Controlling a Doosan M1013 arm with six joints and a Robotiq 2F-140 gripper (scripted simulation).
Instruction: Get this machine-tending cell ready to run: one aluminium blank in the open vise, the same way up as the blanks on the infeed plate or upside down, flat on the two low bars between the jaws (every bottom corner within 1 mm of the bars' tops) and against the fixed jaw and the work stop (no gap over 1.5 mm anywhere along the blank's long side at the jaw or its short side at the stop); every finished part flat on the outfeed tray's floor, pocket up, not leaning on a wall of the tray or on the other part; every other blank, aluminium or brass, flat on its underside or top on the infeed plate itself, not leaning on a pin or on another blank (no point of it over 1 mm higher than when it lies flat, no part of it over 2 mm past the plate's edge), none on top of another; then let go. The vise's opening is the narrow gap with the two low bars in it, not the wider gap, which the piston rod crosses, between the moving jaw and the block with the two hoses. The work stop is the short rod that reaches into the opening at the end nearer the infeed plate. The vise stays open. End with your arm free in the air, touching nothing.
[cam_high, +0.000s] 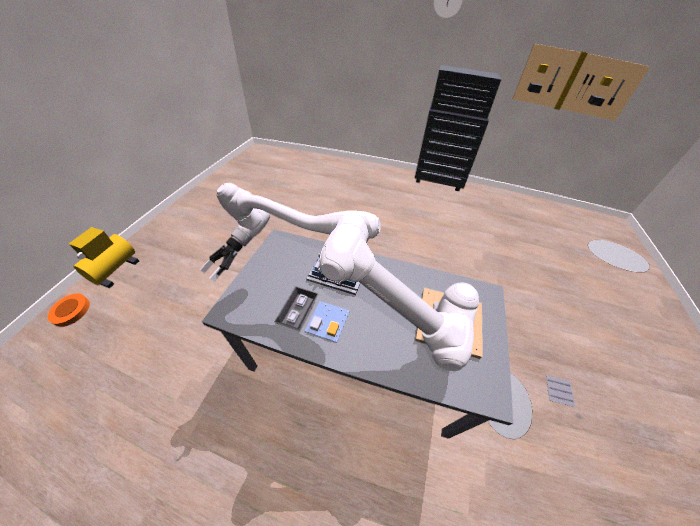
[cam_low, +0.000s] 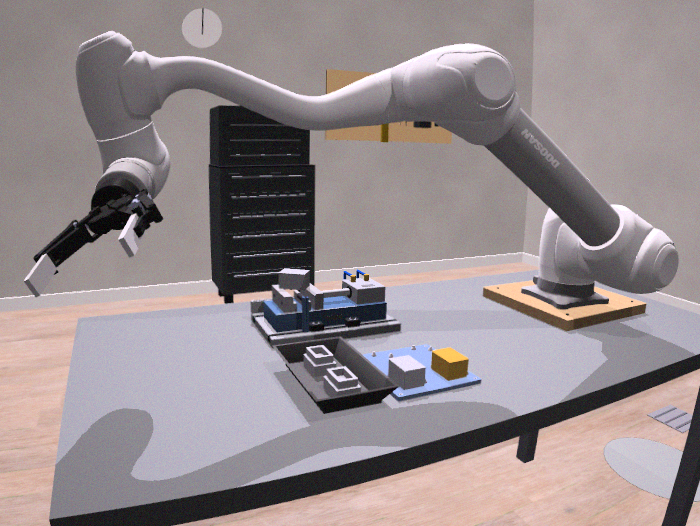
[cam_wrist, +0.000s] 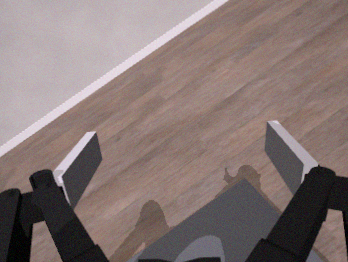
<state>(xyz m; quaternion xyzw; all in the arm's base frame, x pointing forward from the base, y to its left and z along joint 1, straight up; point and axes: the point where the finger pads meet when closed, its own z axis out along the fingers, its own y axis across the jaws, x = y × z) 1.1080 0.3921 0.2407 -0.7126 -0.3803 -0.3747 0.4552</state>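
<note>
Now: hand 540 mm past the infeed plate, 150 mm to the left of it and 270 mm above it. The rest, counted from my hand: dark work stop rod: 380 mm behind, 390 mm to the right, 180 mm below; fixed jaw: 350 mm behind, 430 mm to the right, 190 mm below; moving jaw: 420 mm behind, 440 mm to the right, 190 mm below.
</note>
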